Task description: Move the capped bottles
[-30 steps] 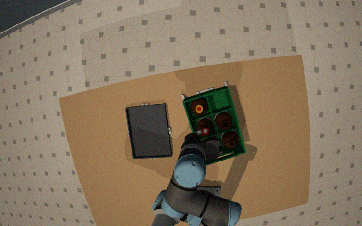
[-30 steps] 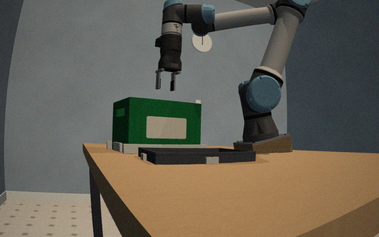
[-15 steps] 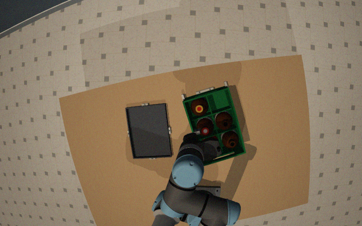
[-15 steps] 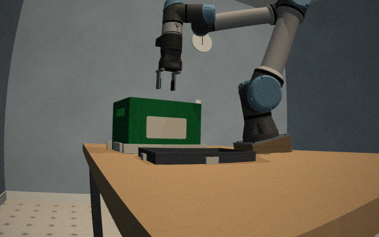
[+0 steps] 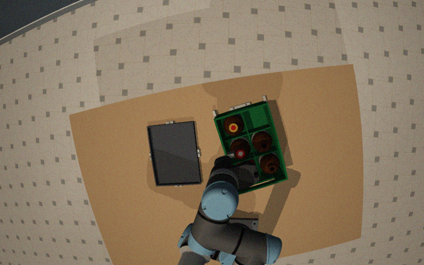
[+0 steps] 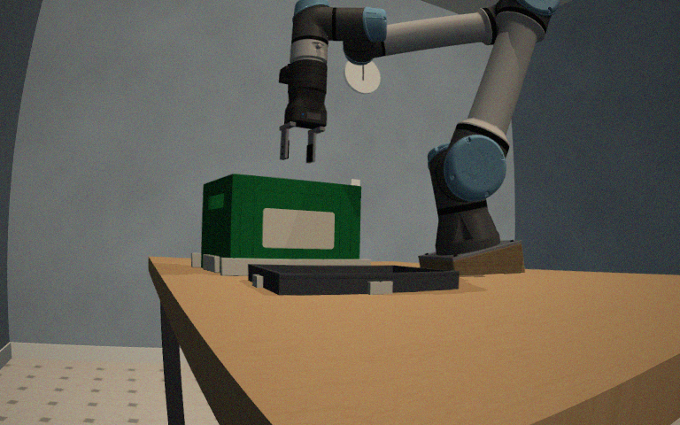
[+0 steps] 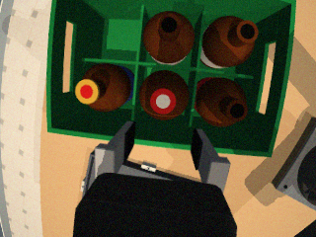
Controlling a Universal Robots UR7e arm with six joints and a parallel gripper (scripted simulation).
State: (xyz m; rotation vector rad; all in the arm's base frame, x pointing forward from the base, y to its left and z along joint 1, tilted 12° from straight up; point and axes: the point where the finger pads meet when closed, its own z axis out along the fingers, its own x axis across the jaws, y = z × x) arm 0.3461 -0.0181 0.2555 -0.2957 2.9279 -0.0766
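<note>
My hand is 150 mm above the red-capped bottle, 20 mm to the left of it and 10 mm short of it. The rest, counted from my hand: dark grey tray 240 mm to the left, 220 mm below, 10 mm behind; green crate 150 mm below, 60 mm to the right, 20 mm ahead; open bottle 150 mm below, 80 mm behind, 40 mm to the right.
</note>
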